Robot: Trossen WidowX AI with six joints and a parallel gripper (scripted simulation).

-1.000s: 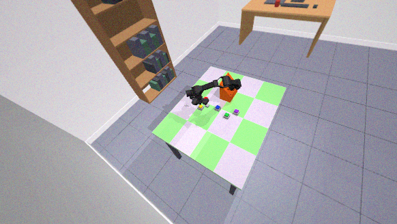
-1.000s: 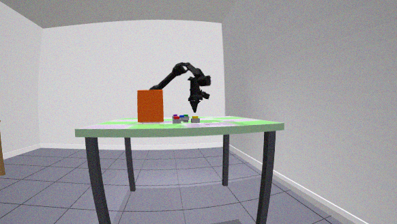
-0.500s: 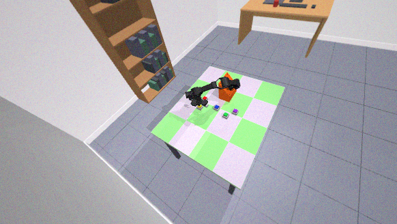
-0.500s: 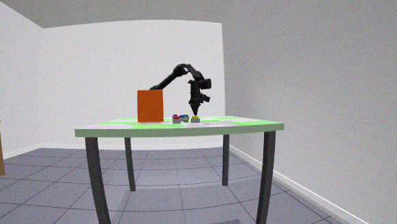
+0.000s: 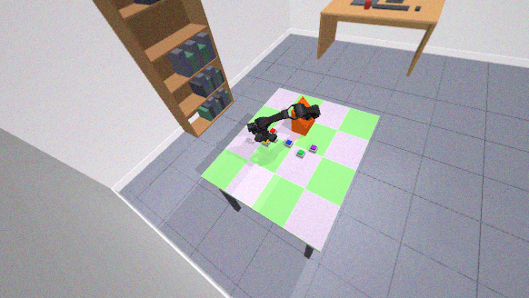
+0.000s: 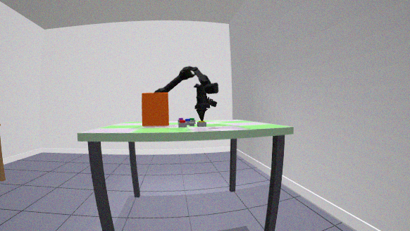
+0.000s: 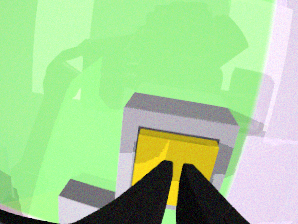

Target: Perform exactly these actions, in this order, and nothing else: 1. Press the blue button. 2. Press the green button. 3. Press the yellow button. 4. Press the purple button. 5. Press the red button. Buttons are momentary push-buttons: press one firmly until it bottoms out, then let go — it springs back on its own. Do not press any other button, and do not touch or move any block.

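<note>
Now: the yellow button 1 cm below my gripper tip. The rest, counted from my gripper tip: red button: 12 cm behind, 2 cm to the right; small grey block: 6 cm behind, 4 cm to the left, 2 cm below; blue button: 9 cm behind, 15 cm to the left.
</note>
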